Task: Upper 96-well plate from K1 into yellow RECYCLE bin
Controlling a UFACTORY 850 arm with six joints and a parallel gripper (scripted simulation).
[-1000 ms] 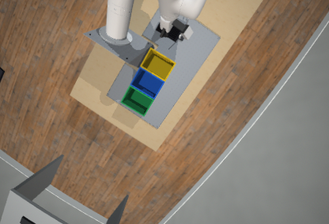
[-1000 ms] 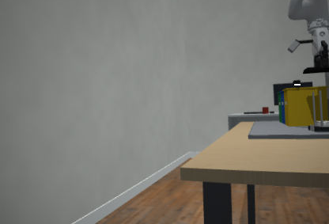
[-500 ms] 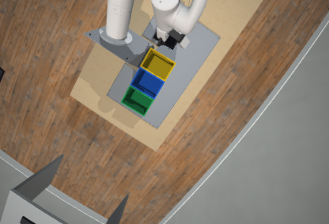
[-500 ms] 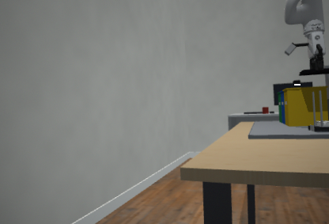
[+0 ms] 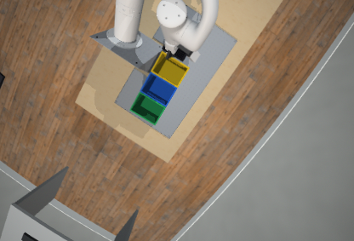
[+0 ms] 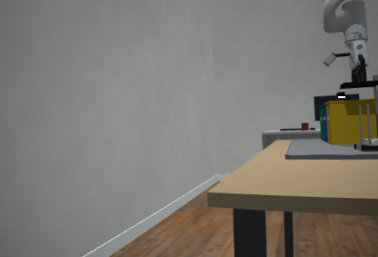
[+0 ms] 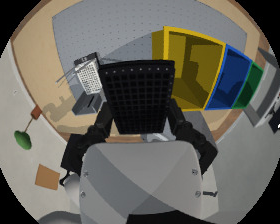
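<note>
Now: hand 40 mm short of the yellow bin, 100 mm to the left of it and 160 mm above it. The rest, counted from my hand: green bin: 70 mm ahead, 360 mm to the right, 160 mm below; then blue bin: 50 mm ahead, 230 mm to the right, 160 mm below; then black 96-well plate: 10 mm below.
</note>
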